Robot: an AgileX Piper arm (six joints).
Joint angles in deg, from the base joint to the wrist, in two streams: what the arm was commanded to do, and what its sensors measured. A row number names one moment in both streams.
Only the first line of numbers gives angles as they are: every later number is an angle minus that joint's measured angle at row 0.
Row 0, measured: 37.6, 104.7, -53.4, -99.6, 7.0, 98.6
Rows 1 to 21, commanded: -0.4, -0.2, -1.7, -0.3, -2.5, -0.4; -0.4, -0.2, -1.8, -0.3, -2.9, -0.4; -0.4, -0.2, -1.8, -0.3, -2.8, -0.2; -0.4, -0.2, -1.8, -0.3, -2.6, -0.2; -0.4, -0.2, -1.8, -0.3, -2.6, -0.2; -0.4, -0.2, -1.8, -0.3, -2.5, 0.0; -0.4, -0.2, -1.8, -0.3, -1.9, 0.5; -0.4, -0.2, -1.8, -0.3, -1.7, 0.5; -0.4, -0.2, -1.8, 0.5, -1.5, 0.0; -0.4, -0.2, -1.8, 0.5, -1.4, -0.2; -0.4, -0.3, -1.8, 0.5, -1.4, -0.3; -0.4, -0.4, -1.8, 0.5, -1.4, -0.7; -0.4, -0.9, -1.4, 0.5, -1.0, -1.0; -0.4, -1.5, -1.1, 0.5, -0.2, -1.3; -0.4, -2.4, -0.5, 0.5, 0.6, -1.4; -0.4, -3.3, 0.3, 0.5, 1.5, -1.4; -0.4, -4.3, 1.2, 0.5, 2.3, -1.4; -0.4, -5.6, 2.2, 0.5, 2.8, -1.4; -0.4, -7.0, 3.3, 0.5, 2.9, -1.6; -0.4, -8.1, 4.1, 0.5, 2.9, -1.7; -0.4, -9.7, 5.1, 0.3, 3.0, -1.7
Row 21, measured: 0.0, -4.6, 1.8, 0.5, 1.7, -1.0
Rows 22 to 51, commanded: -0.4, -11.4, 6.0, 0.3, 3.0, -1.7; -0.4, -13.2, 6.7, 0.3, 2.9, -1.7; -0.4, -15.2, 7.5, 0.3, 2.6, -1.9; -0.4, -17.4, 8.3, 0.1, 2.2, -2.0; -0.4, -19.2, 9.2, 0.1, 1.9, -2.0; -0.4, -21.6, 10.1, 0.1, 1.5, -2.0; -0.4, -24.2, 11.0, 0.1, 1.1, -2.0; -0.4, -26.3, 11.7, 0.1, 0.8, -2.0; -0.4, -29.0, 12.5, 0.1, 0.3, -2.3; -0.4, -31.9, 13.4, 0.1, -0.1, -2.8; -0.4, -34.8, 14.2, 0.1, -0.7, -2.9; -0.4, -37.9, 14.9, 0.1, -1.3, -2.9; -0.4, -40.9, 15.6, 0.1, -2.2, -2.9; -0.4, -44.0, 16.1, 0.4, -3.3, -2.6; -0.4, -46.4, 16.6, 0.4, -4.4, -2.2; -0.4, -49.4, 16.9, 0.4, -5.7, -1.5; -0.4, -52.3, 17.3, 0.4, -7.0, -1.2; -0.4, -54.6, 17.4, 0.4, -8.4, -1.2; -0.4, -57.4, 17.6, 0.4, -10.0, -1.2; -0.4, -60.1, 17.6, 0.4, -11.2, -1.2; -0.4, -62.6, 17.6, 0.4, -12.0, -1.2; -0.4, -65.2, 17.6, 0.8, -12.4, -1.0; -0.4, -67.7, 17.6, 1.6, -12.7, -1.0; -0.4, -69.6, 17.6, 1.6, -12.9, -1.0; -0.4, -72.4, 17.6, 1.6, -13.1, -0.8; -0.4, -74.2, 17.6, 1.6, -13.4, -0.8; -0.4, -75.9, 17.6, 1.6, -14.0, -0.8; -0.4, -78.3, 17.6, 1.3, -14.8, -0.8; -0.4, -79.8, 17.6, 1.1, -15.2, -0.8; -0.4, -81.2, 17.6, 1.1, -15.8, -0.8
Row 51, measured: 0.0, -75.0, 17.5, 1.3, -13.5, -0.9
